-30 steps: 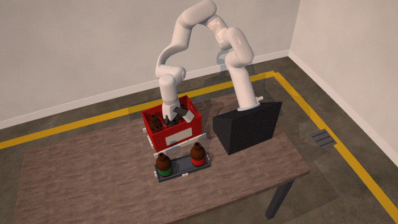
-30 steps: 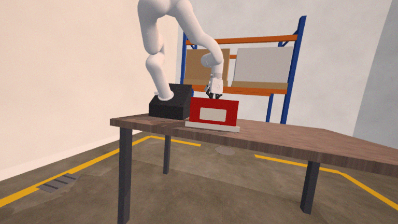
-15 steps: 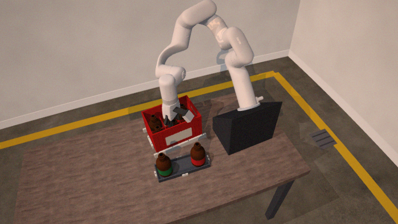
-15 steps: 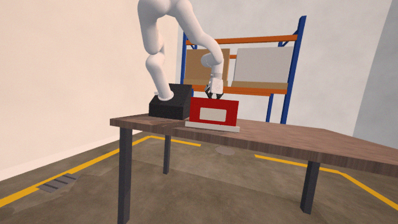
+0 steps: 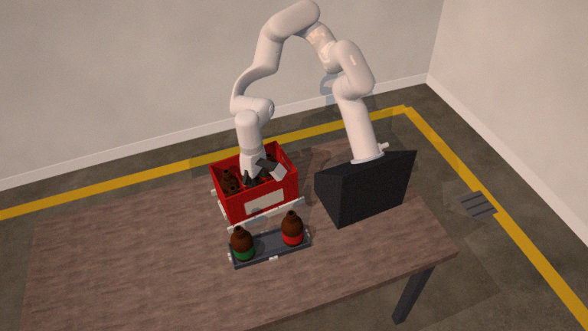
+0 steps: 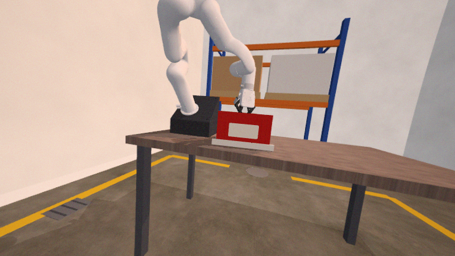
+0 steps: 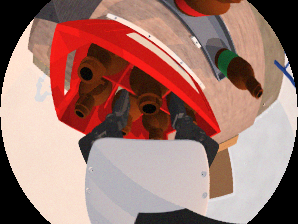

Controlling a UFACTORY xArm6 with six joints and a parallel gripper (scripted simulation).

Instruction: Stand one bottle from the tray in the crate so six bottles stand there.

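Now: the crate 8 cm below my hand and 4 cm to the right of it. The rest, counted from my hand: red-labelled bottle: 19 cm to the left, 7 cm below, 3 cm behind; green-label bottle: 16 cm to the left, 14 cm ahead, 7 cm below; grey tray: 17 cm to the left, 15 cm below, 5 cm ahead.
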